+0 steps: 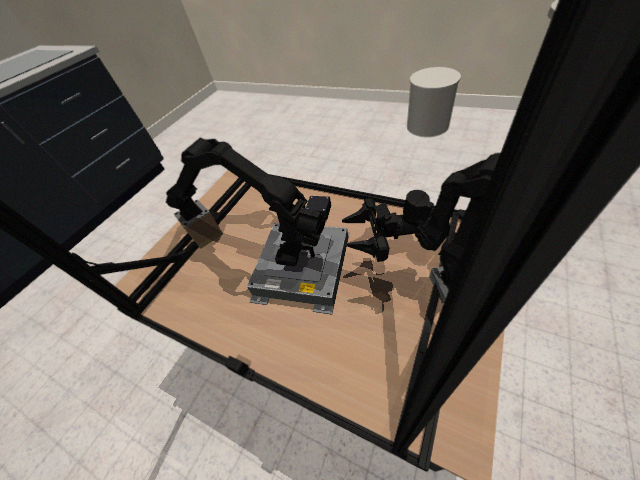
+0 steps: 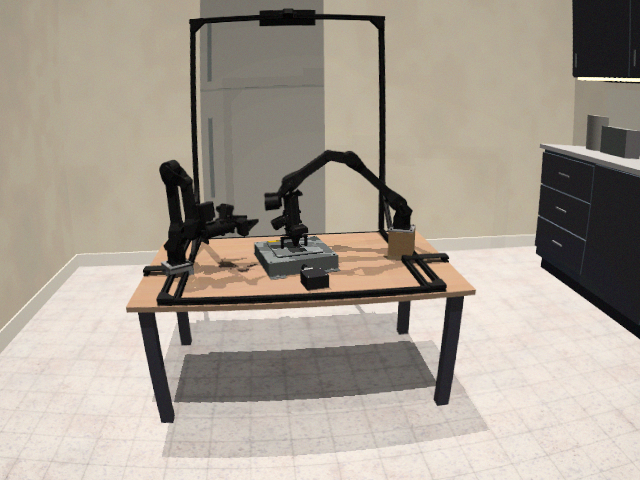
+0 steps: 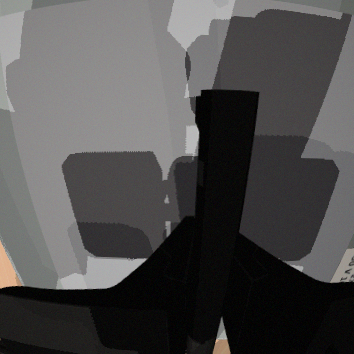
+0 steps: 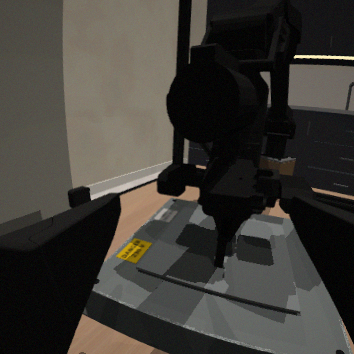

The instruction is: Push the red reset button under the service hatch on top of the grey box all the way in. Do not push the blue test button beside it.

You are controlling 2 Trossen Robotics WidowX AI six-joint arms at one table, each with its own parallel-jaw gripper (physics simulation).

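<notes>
The grey box [image 1: 290, 286] [image 2: 290, 267] [image 4: 246, 316] [image 3: 88, 88] lies flat in the middle of the table, with a yellow danger label [image 1: 307, 287] [image 4: 133, 250] near one edge. My left gripper [image 1: 290, 259] [image 2: 295, 236] [image 4: 224, 238] [image 3: 199, 223] points straight down onto the box top. It is shut on the black hatch handle [image 3: 228, 140]. The hatch panel lies under it, and I cannot tell how far it is raised. The red and blue buttons are hidden. My right gripper [image 1: 361, 230] [image 2: 247, 223] is open and empty, hovering beside the box and facing it.
A thin black rod [image 4: 218, 293] lies across the box top. A tan block [image 1: 201, 226] [image 2: 400, 243] sits at the left arm's base. A small black block [image 2: 314, 277] stands on the table's edge rail. A grey bin [image 1: 433, 100] and a dark cabinet [image 1: 109, 143] stand on the floor.
</notes>
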